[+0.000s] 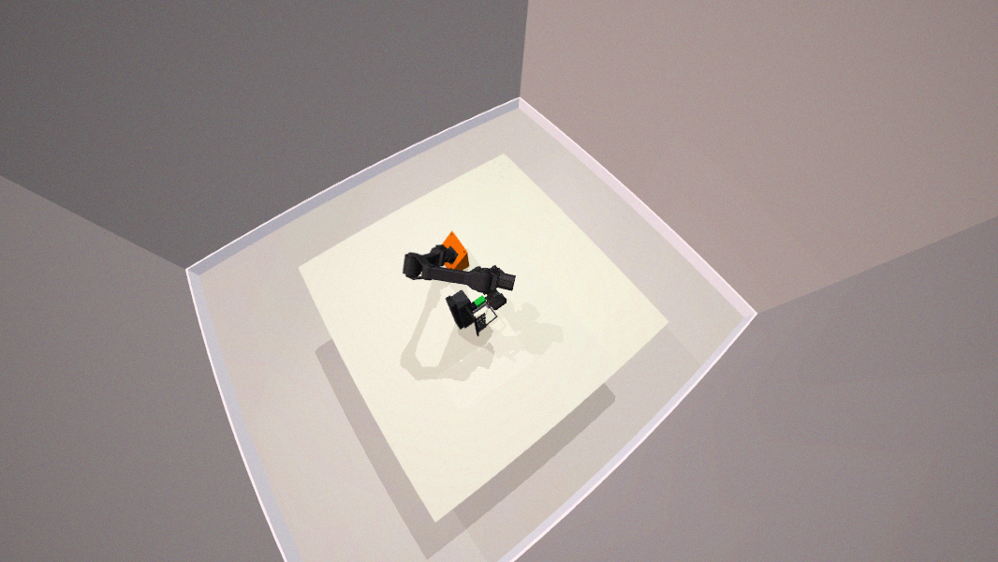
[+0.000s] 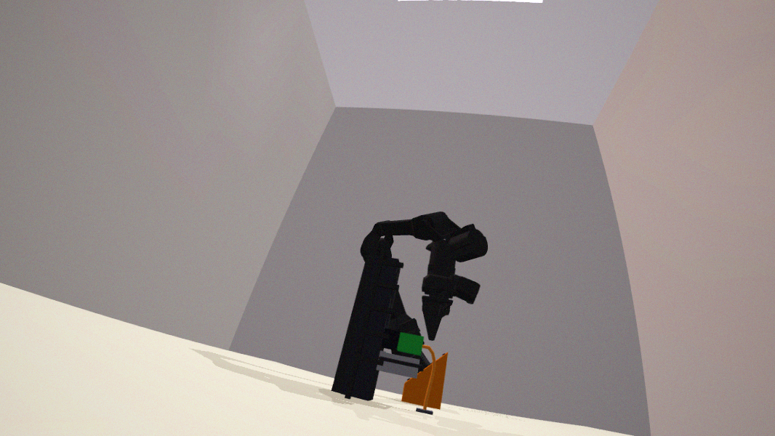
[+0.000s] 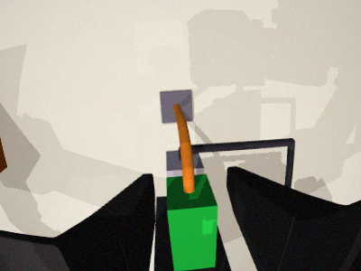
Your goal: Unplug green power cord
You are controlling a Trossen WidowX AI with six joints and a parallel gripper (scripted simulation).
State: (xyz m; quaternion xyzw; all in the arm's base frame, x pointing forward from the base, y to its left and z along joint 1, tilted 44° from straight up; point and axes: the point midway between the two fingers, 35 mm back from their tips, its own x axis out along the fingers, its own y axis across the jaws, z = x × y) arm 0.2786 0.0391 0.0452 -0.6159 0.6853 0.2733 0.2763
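The green plug is 60 mm to the right of my gripper tip and 10 mm below it.
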